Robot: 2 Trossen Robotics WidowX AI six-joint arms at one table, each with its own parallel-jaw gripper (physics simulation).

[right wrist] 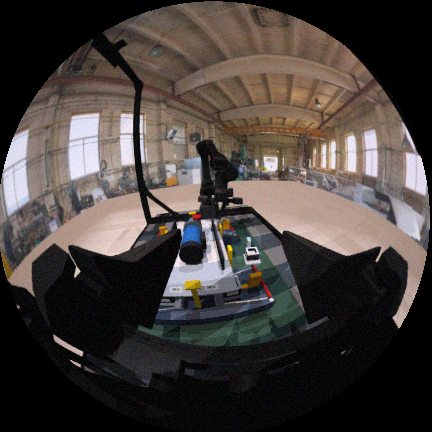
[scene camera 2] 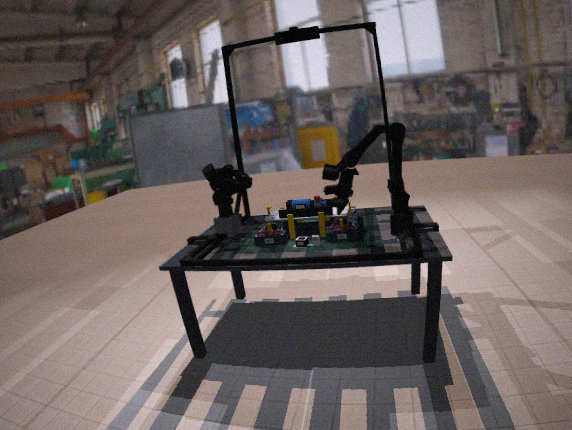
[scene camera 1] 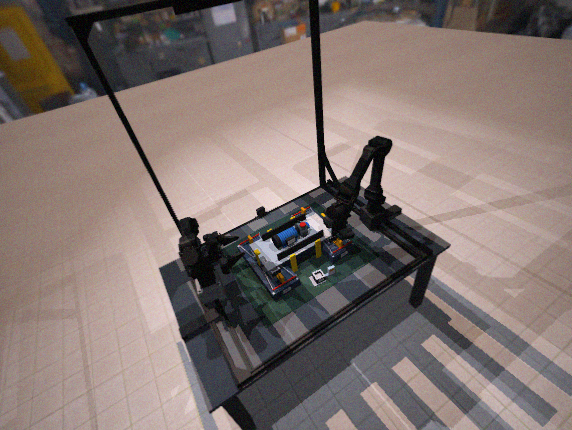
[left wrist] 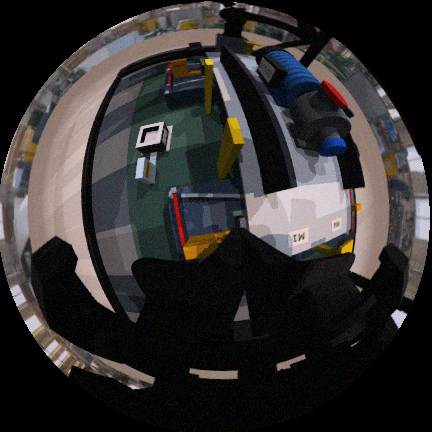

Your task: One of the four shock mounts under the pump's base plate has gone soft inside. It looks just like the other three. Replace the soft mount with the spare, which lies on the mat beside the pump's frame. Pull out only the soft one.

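The blue pump (scene camera 1: 286, 237) (left wrist: 295, 80) (right wrist: 192, 235) sits on its white base plate (left wrist: 315, 200) (right wrist: 185, 272). The plate's labels M1 (left wrist: 299, 237) and M4 (left wrist: 336, 225) show in the left wrist view. The mounts below are mostly hidden. A square white-rimmed block (scene camera 1: 318, 276) (scene camera 2: 302, 242) (left wrist: 152, 137) (right wrist: 251, 255) and a small pale block (scene camera 1: 331, 270) (left wrist: 145, 170) lie beside the frame; I cannot tell which is the spare. My left gripper (left wrist: 236, 232) is shut and empty at the plate's M1 end; contact is unclear. My right gripper (right wrist: 233, 235) is open and empty, off the opposite end.
Yellow posts (left wrist: 231, 147) (left wrist: 208, 87) stand along the plate's near side. Dark rails (left wrist: 260, 125) run along the plate. Orange levers (left wrist: 205, 243) (right wrist: 252, 280) and red bars (left wrist: 178, 220) (right wrist: 261, 281) are at the frame's ends. A black overhead frame (scene camera 2: 231, 115) rises behind the table.
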